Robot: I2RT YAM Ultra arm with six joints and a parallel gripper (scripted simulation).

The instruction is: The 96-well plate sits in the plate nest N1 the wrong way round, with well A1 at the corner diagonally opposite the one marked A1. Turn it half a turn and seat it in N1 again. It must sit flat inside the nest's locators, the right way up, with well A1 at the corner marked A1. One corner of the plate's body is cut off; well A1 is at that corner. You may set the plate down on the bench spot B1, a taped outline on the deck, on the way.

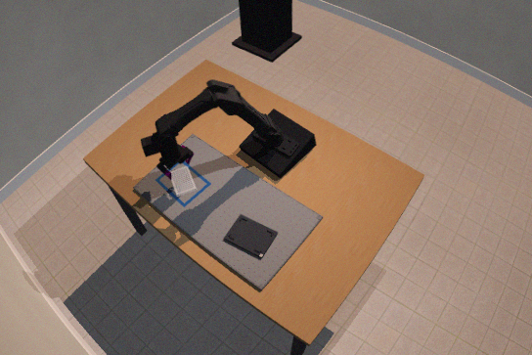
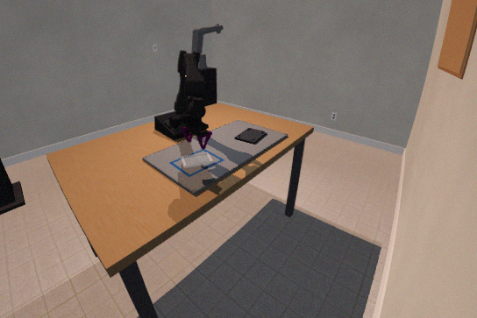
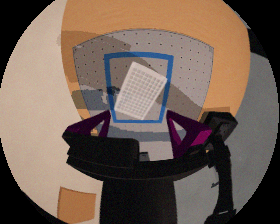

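Right now my hand is 8 cm above the white 96-well plate. The rest, counted from my hand: white A1 label (46 cm to the left, 7 cm below, 6 cm ahead); then dark plate nest N1 (38 cm to the left, 8 cm below, 2 cm ahead).
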